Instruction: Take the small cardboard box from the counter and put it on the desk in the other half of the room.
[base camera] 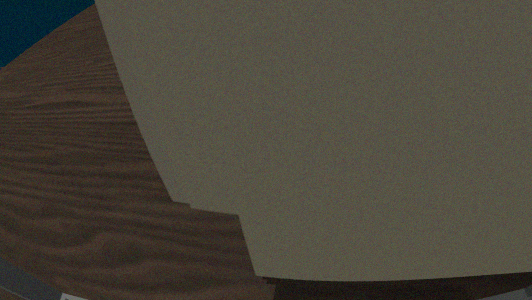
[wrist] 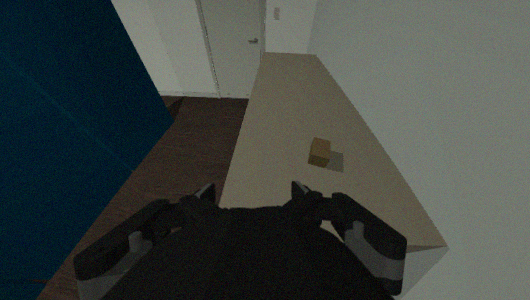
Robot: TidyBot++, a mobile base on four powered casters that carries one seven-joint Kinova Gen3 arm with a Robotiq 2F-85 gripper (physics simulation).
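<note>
Wrist view: gripper (wrist: pixel 253 190), beige counter (wrist: pixel 294 98). Base camera: the counter again (base camera: pixel 352 147).
</note>
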